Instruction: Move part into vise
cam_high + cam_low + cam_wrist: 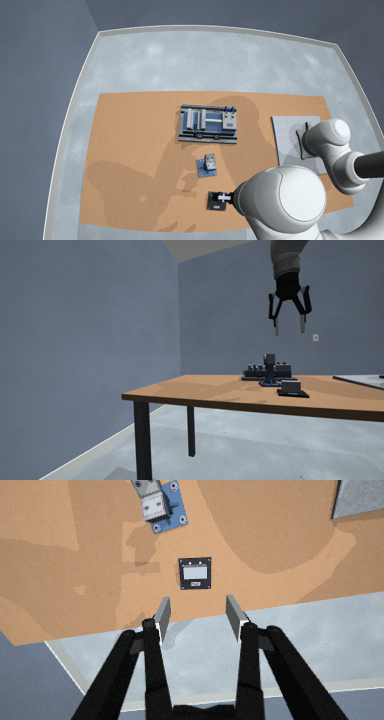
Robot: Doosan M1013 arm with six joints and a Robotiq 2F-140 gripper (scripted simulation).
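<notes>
Now: hand 23 cm above the part. From my hand the other things lie so: work stop 33 cm to the right, 17 cm below, 10 cm ahead; V-block post 20 cm below, 16 cm to the right, 5 cm ahead; black infeed plate 26 cm below, 1 cm to the left.
</notes>
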